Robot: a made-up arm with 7 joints.
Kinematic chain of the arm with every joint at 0, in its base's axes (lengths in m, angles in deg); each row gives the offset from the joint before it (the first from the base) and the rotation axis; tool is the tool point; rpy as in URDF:
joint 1: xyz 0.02 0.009 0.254 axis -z
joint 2: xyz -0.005 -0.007 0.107 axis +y
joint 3: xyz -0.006 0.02 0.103 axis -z
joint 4: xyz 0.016 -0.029 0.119 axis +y
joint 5: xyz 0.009 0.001 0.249 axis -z
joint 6: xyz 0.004 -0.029 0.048 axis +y
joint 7: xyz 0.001 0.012 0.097 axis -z
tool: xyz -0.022 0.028 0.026 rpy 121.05 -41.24 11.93
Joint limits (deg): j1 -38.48..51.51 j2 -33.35..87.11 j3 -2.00..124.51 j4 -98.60..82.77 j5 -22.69..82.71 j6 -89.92..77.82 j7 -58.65..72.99
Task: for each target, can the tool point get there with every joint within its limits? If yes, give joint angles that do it. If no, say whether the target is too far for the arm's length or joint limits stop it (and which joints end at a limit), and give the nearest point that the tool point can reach.
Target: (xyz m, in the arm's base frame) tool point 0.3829 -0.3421 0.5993
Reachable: yes | joints 10.32 74.63 105.61 32.74 6.19 62.93 0.62
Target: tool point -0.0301 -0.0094 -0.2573
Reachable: no: joint limits stop it (at a limit: joint 1, joint 2, joint 4, joint 7) | nearest point 0.1057 -0.1446 -0.0309 | short by 0.297 m
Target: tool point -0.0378 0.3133 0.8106
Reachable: yes | joints 5.72 16.66 67.35 -73.15 50.43 36.76 39.85
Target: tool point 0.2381 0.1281 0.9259
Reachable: yes | joints 10.83 33.29 45.83 -30.46 70.59 -1.84 -30.71
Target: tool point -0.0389 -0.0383 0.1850
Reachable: no: joint limits stop it (at a limit: joint 1, joint 2, joint 4, joint 6, joint 7) | nearest point -0.0014 -0.1776 0.0736 | short by 0.182 m
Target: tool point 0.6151 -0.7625 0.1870
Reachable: no: too far | nearest point 0.4063 -0.4918 0.2658 | short by 0.351 m
